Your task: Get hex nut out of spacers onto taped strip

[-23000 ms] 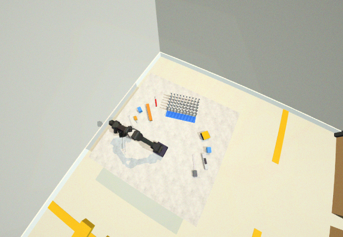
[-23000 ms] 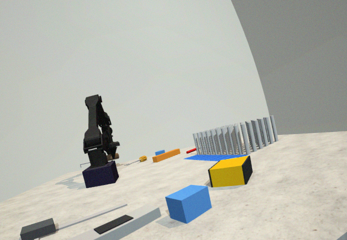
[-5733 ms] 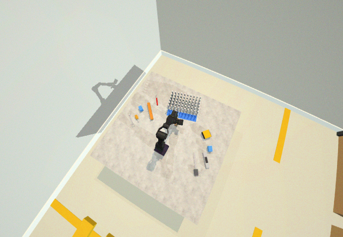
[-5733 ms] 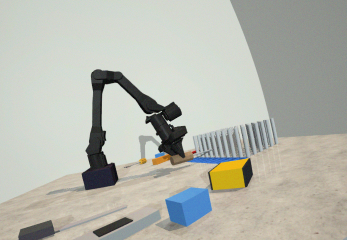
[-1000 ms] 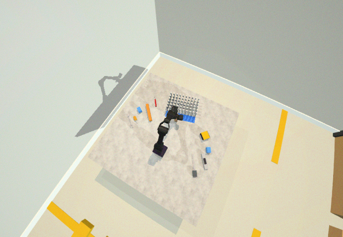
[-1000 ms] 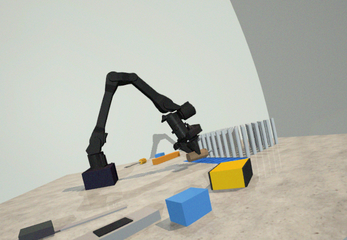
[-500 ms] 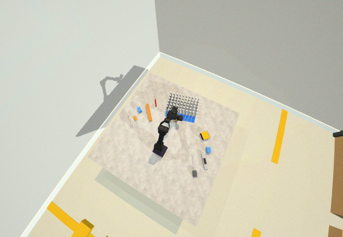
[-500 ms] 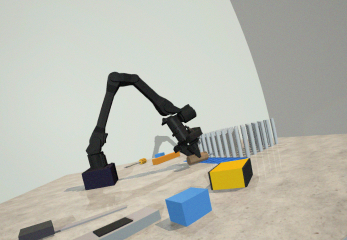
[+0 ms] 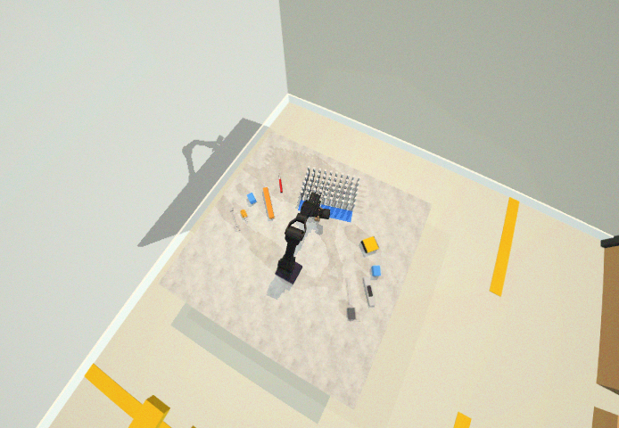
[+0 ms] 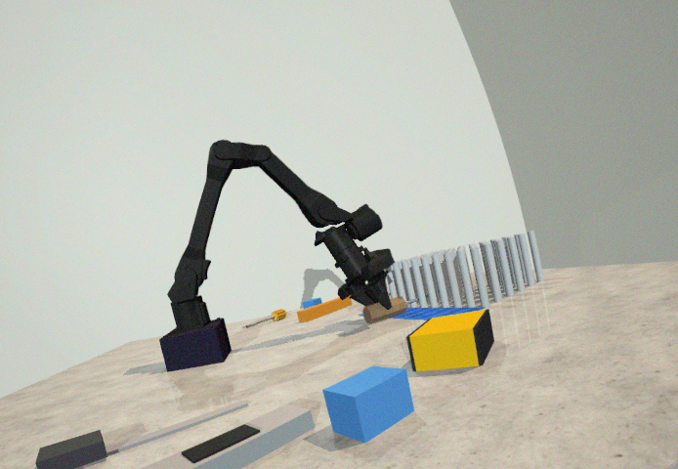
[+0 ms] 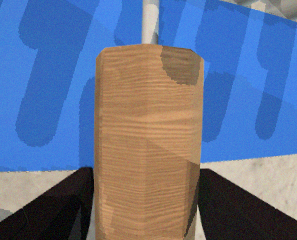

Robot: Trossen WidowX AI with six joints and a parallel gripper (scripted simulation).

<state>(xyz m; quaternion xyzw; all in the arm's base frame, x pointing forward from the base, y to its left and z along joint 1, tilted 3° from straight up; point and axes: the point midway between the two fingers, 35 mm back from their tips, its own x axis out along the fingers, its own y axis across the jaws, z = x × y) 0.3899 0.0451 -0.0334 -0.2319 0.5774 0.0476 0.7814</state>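
The blue taped strip is 5 cm ahead of my gripper tip, 2 cm to the right of it and 2 cm below it. The rest, counted from my gripper tip: orange bar: 12 cm behind, 32 cm to the left; then wooden-handled tool: 10 cm ahead, 4 cm to the left; then yellow-and-black box: 1 cm ahead, 38 cm to the right.
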